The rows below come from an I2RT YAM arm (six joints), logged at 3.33 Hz.
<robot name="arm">
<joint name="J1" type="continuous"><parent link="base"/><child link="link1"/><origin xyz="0.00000 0.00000 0.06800" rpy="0.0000 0.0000 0.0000"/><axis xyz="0 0 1"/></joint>
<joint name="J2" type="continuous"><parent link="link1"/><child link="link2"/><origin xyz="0.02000 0.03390 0.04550" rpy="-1.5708 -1.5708 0.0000"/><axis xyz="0 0 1"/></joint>
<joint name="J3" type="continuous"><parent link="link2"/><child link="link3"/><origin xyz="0.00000 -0.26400 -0.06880" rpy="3.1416 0.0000 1.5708"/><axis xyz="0 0 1"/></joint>
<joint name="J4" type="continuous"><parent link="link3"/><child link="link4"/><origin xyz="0.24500 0.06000 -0.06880" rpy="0.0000 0.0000 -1.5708"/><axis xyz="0 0 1"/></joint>
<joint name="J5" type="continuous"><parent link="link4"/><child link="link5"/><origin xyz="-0.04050 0.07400 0.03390" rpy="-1.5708 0.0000 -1.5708"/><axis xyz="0 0 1"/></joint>
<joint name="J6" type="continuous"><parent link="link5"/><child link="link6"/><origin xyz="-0.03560 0.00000 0.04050" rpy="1.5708 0.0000 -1.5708"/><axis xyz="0 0 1"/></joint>
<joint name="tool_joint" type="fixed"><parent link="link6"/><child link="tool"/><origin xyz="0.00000 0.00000 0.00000" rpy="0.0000 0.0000 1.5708"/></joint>
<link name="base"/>
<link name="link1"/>
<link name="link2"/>
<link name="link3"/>
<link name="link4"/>
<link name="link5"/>
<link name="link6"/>
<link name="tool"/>
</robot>
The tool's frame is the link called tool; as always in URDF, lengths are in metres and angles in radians. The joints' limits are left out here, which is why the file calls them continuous.
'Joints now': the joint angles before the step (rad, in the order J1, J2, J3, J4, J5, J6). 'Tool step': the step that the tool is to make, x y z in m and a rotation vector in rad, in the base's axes. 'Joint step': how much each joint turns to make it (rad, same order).
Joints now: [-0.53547, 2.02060, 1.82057, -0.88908, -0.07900, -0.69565]
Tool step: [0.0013, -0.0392, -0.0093, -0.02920, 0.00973, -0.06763]
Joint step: [-0.06999, 0.09284, 0.10111, -0.00176, 0.02529, -0.01602]
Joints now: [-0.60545, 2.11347, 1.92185, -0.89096, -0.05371, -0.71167]
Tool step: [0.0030, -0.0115, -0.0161, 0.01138, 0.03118, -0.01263]
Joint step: [-0.01607, 0.05381, 0.02678, -0.00536, 0.00614, -0.00700]
